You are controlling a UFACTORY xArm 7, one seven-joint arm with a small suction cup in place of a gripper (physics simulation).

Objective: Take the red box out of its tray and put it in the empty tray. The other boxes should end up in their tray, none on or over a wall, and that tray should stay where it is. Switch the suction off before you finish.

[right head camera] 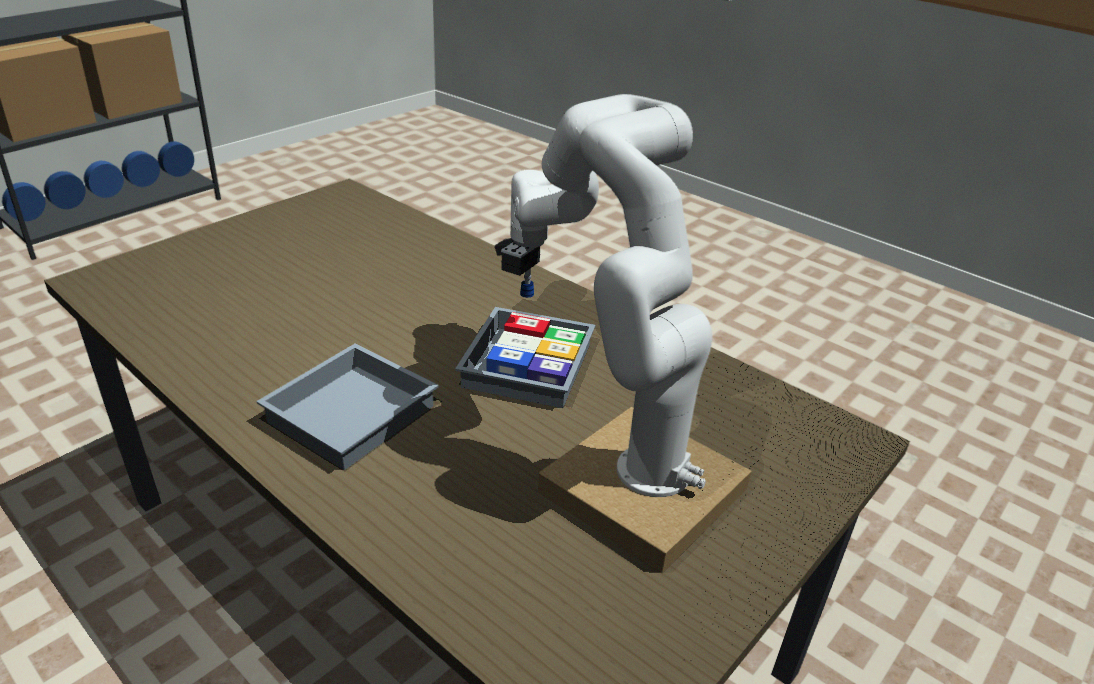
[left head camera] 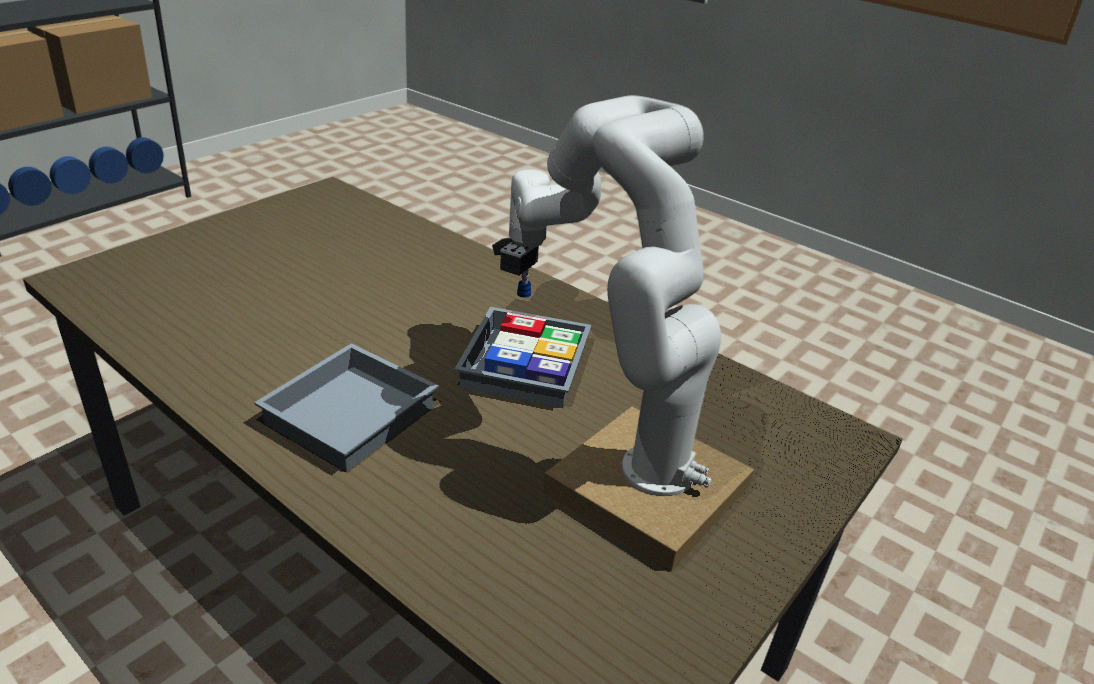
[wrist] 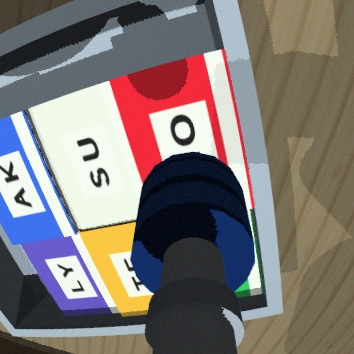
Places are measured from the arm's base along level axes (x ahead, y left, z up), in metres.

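Pixels of known places: end effector, tool point: (right head camera: 527, 294) (left head camera: 524, 294) (wrist: 190, 200); arm's base, origin of the base link: (right head camera: 653, 471) (left head camera: 658, 470).
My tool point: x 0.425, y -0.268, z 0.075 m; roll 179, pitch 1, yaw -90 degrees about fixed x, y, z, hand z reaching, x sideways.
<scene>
For each thing: its top centre in the pictures, then the offset to it from my tool point. Level surfaces: height alone.
- box tray, middle of its top: (wrist: 66, 218) (left head camera: 526, 345) (right head camera: 528, 345) dx -0.054, dy +0.075, dz -0.068 m
- red box, middle of its top: (wrist: 186, 147) (left head camera: 523, 322) (right head camera: 527, 322) dx -0.005, dy +0.002, dz -0.066 m
- green box, middle of its top: (right head camera: 566, 335) (left head camera: 562, 335) dx -0.087, dy -0.021, dz -0.081 m
- white box, middle of its top: (wrist: 93, 162) (left head camera: 516, 341) (right head camera: 519, 341) dx -0.020, dy +0.058, dz -0.079 m
- yellow box, middle of its top: (wrist: 137, 274) (right head camera: 559, 348) (left head camera: 556, 348) dx -0.103, dy +0.034, dz -0.077 m
- blue box, middle of its top: (wrist: 14, 185) (left head camera: 509, 354) (right head camera: 511, 354) dx -0.036, dy +0.113, dz -0.075 m
- purple box, middle of its top: (wrist: 70, 278) (right head camera: 552, 365) (left head camera: 550, 365) dx -0.119, dy +0.089, dz -0.082 m
- empty tray, middle of its top: (left head camera: 348, 393) (right head camera: 348, 393) dx +0.138, dy +0.400, dz -0.068 m
- table, its level: dz -0.118 m
My suction cup (left head camera: 524, 288) (right head camera: 526, 288) (wrist: 194, 187) is bare and hangs above the far end of the box tray (left head camera: 512, 390) (right head camera: 512, 389) (wrist: 263, 200), with a gap below it. The red box (left head camera: 522, 324) (right head camera: 526, 324) (wrist: 135, 115) sits in the tray's far row beside the green box (left head camera: 562, 333). The white box (left head camera: 516, 342) (wrist: 70, 135), yellow box (left head camera: 556, 348), blue box (left head camera: 509, 356) and purple box (left head camera: 548, 367) fill the other rows. In the wrist view the cup hides part of the red, yellow and green boxes. The empty tray (left head camera: 302, 435) (right head camera: 302, 435) stands apart, to the left.
The arm's base stands on a wooden block (left head camera: 613, 483) (right head camera: 609, 483) right of the trays. The table (left head camera: 242, 282) (right head camera: 258, 282) carries both trays and the block. A shelf unit with cartons and blue discs stands against the back left wall.
</scene>
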